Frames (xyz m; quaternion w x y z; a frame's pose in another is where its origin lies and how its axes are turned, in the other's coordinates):
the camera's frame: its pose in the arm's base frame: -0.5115 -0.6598 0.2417 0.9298 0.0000 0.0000 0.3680
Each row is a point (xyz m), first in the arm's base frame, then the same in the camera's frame.
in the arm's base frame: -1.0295 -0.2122 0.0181
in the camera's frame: -0.0714 0.6809 -0.2236
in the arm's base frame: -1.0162 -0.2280 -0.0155
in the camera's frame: -0.0725 0.6602 -0.2572
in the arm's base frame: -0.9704 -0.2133 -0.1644
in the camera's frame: -0.0290 0.6396 -0.4061
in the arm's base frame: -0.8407 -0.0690 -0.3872
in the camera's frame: 0.1643 0.6561 -0.6289
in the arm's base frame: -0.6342 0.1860 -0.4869
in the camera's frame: 0.4894 0.7007 -0.7286
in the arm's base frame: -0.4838 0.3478 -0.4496
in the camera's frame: 0.7098 0.7157 -0.6913
